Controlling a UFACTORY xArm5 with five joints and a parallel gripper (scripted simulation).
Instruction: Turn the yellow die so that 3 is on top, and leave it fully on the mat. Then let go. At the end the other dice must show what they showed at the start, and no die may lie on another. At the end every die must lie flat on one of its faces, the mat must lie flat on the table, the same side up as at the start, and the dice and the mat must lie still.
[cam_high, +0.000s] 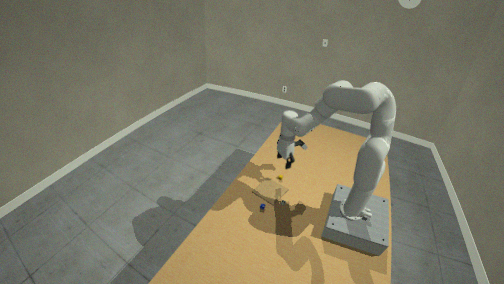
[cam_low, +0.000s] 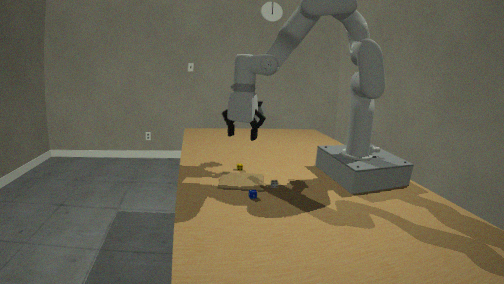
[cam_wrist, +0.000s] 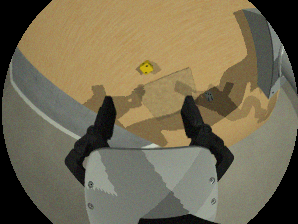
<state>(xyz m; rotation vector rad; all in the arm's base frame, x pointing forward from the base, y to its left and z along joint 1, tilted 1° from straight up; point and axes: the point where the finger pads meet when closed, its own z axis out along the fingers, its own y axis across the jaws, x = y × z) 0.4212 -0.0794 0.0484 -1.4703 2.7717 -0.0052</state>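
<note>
Right now the yellow die is 12 cm below my hand. Also, from my hand: blue die: 23 cm to the left, 12 cm below, 2 cm behind; grey die: 16 cm to the left, 12 cm below, 10 cm behind; tan mat: 13 cm below, 11 cm to the left.
</note>
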